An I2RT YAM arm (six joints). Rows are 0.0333 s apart.
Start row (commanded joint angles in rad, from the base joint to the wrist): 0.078, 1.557, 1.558, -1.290, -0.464, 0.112
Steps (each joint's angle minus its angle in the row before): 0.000, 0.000, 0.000, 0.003, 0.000, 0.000; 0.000, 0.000, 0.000, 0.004, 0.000, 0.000; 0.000, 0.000, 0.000, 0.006, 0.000, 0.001; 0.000, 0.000, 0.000, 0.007, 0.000, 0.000; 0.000, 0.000, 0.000, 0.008, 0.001, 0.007; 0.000, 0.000, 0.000, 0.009, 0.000, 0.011; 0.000, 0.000, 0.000, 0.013, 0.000, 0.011; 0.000, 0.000, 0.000, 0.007, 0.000, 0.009; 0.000, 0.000, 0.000, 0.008, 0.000, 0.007; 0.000, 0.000, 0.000, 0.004, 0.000, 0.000; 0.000, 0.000, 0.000, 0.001, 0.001, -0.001; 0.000, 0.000, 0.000, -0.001, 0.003, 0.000; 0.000, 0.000, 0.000, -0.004, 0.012, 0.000; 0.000, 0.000, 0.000, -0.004, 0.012, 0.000; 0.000, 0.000, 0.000, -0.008, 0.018, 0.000
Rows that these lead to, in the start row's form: 0.078, 1.557, 1.558, -1.287, -0.464, 0.112; 0.078, 1.557, 1.558, -1.283, -0.464, 0.112; 0.078, 1.557, 1.558, -1.277, -0.464, 0.113; 0.078, 1.557, 1.558, -1.270, -0.464, 0.113; 0.078, 1.557, 1.558, -1.262, -0.463, 0.120; 0.078, 1.557, 1.558, -1.253, -0.463, 0.131; 0.078, 1.557, 1.558, -1.240, -0.463, 0.142; 0.078, 1.557, 1.558, -1.233, -0.463, 0.151; 0.078, 1.557, 1.558, -1.225, -0.463, 0.158; 0.078, 1.557, 1.558, -1.221, -0.463, 0.158; 0.078, 1.557, 1.558, -1.220, -0.462, 0.157; 0.078, 1.557, 1.558, -1.221, -0.459, 0.157; 0.078, 1.557, 1.558, -1.225, -0.447, 0.157; 0.078, 1.557, 1.558, -1.229, -0.435, 0.157; 0.078, 1.557, 1.558, -1.237, -0.417, 0.157
